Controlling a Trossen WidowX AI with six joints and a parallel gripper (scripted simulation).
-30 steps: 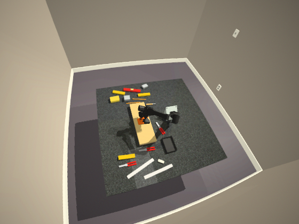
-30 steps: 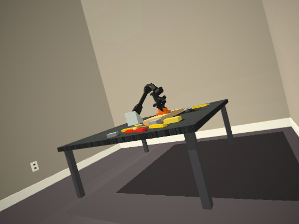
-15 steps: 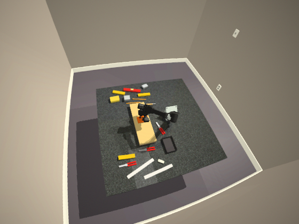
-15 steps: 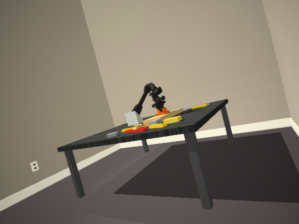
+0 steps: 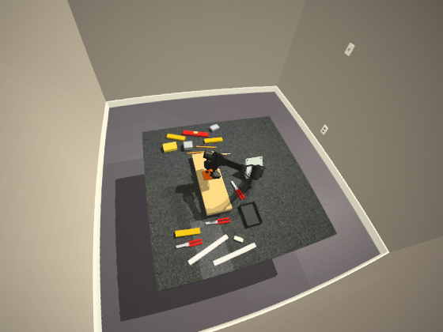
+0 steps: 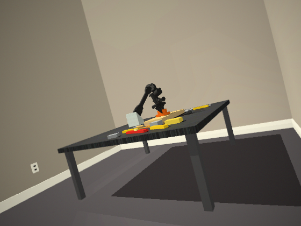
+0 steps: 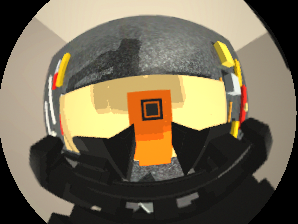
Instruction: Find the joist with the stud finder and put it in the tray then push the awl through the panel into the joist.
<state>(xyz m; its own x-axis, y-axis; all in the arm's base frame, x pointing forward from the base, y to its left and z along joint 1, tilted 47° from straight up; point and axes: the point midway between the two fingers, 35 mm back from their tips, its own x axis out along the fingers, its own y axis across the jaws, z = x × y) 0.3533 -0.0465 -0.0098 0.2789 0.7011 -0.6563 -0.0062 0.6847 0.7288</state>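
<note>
My gripper tip is now 36 cm to the right of the dark tray, 21 cm past it and 5 cm above it. From my gripper tip the other things lie so: awl 20 cm to the right, 19 cm behind, 6 cm below; grey block 34 cm to the right, 10 cm ahead, 5 cm below; orange stud finder 2 cm above, 1 cm ahead.
</note>
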